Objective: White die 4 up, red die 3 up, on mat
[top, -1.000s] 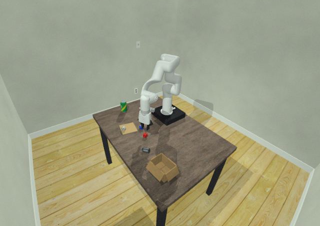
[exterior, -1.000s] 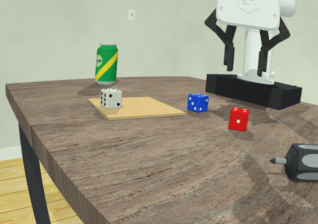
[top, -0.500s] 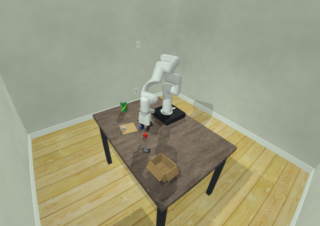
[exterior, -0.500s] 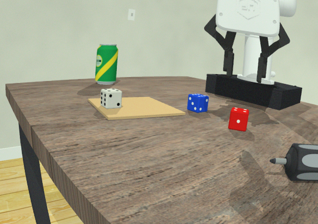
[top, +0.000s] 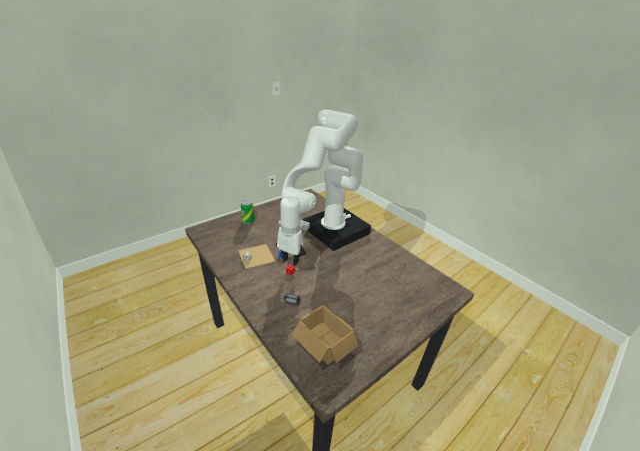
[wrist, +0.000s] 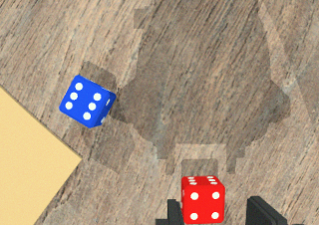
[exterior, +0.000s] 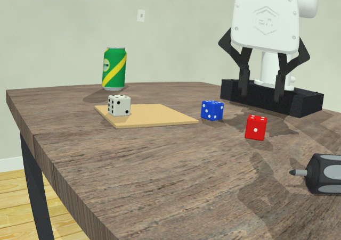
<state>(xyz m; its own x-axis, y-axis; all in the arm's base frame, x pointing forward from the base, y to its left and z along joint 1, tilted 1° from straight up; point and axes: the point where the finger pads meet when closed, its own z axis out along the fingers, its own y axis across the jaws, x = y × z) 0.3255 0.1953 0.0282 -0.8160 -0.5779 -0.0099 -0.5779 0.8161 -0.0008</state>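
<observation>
Now: the red die 6 cm below my hand. From my hand the other things lie so: blue die 11 cm to the right, 6 cm below, 1 cm behind; then tan mat 17 cm to the right, 10 cm ahead, 8 cm below; then screwdriver 16 cm to the left, 8 cm ahead, 6 cm below.
</observation>
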